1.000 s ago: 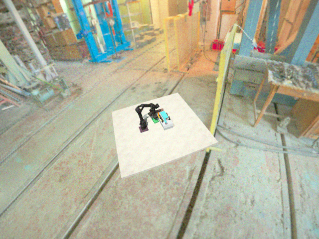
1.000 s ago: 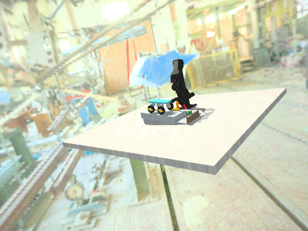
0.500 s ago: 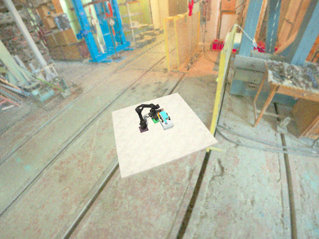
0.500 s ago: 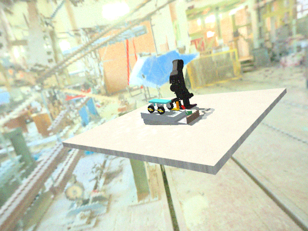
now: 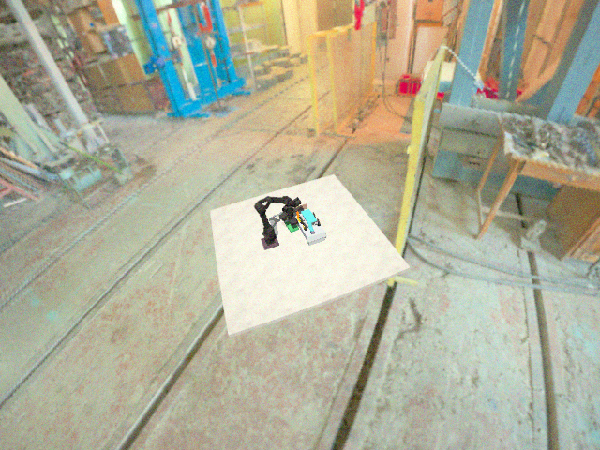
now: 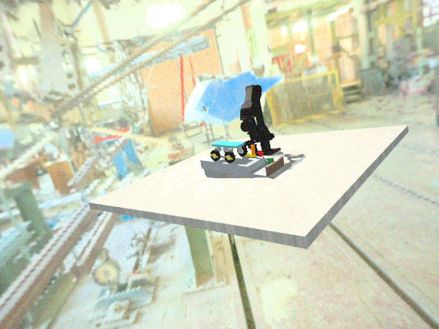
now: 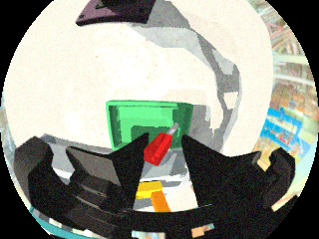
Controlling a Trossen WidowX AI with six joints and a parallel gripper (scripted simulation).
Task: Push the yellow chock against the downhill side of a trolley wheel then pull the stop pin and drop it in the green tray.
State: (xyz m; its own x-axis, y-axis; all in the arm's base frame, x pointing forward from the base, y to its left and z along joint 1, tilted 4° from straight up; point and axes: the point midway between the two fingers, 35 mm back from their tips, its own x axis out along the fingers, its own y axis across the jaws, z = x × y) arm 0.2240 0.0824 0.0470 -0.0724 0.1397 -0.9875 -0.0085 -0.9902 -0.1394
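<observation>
Now: the red-headed stop pin right at my gripper tip. From my gripper tip the other things lie so: trolley: 110 mm ahead, 130 mm to the right, 70 mm above; grey ramp: 110 mm ahead, 130 mm to the right; yellow chock: 70 mm ahead, 30 mm to the right, 40 mm above.
</observation>
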